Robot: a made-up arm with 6 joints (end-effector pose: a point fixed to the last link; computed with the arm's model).
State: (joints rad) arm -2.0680 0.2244 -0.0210 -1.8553 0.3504 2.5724
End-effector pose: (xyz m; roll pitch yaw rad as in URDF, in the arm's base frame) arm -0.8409 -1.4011 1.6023 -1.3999 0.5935 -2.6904
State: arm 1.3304 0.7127 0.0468 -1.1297 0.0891 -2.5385
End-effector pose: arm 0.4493 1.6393 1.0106 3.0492 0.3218 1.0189
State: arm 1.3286 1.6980 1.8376 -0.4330 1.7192 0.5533
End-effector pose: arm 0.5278 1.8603 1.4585 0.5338 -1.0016 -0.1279
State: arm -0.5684 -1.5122 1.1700 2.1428 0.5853 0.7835
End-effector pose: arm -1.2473 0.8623 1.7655 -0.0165 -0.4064 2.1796
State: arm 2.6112 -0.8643 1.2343 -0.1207 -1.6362 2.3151
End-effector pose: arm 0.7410 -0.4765 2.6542 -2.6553 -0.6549 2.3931
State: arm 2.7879 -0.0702 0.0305 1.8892 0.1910 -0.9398
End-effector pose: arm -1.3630 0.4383 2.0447 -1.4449 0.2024 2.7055
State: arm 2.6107 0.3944 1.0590 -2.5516 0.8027 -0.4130
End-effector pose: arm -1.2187 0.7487 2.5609 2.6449 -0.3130 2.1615
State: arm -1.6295 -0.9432 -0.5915 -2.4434 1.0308 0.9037
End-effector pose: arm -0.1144 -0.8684 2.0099 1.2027 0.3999 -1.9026
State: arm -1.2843 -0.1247 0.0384 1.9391 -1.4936 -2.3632
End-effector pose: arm 0.3076 -1.3164 2.1311 0.3861 -0.1915 -2.5169
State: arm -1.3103 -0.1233 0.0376 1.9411 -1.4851 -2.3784
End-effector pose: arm 0.2748 -1.3262 2.1288 0.3936 -0.1972 -2.5312
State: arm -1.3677 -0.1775 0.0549 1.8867 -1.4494 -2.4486
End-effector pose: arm 0.1901 -1.2883 2.2035 0.5308 -0.1966 -2.5473
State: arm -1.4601 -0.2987 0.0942 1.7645 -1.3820 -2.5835
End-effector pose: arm 0.0608 -1.1634 2.3598 0.8284 -0.2141 -2.5615
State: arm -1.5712 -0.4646 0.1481 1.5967 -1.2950 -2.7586
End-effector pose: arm -0.0588 -0.9353 2.5424 1.2353 -0.2873 -2.5793
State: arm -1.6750 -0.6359 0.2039 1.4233 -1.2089 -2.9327
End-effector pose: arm -0.1147 -0.6500 2.6836 1.6560 -0.4119 -2.6174
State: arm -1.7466 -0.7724 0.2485 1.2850 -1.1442 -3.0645
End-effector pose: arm -0.1082 -0.4009 2.7549 1.9942 -0.5329 -2.6688
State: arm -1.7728 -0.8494 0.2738 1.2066 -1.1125 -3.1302
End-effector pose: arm -0.0844 -0.2570 2.7768 2.1832 -0.6019 -2.6977
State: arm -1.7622 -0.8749 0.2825 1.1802 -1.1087 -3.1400
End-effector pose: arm -0.0715 -0.2099 2.7806 2.2351 -0.6181 -2.6887
